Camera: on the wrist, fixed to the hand. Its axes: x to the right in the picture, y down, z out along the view.
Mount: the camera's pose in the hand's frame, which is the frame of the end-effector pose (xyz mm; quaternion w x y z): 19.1 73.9 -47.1 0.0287 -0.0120 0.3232 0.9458
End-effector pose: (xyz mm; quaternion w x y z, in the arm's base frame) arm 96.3 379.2 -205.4 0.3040 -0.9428 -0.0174 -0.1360
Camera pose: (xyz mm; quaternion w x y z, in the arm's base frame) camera 111.6 290.8 -205.7 0.1317 -0.0032 0.9911 -0.0213
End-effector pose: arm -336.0 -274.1 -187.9 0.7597 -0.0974 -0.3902 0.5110
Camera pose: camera -351.8 -212.1 -250.7 0.3366 0.5461 -0.3203 -0.6970
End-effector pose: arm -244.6 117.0 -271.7 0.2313 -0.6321 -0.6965 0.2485
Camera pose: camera -159.8 144.3 -282.5 0.0109 0.7600 -0.6497 -0.0132
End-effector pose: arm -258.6 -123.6 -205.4 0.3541 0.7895 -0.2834 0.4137
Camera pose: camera -325.1 -132.7 -145.9 0.2800 0.3833 0.6453 -0.5985
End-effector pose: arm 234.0 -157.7 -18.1 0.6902 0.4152 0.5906 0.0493
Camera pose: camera 230.6 -74.7 15.8 0.2127 -0.5463 0.1533 -0.7955
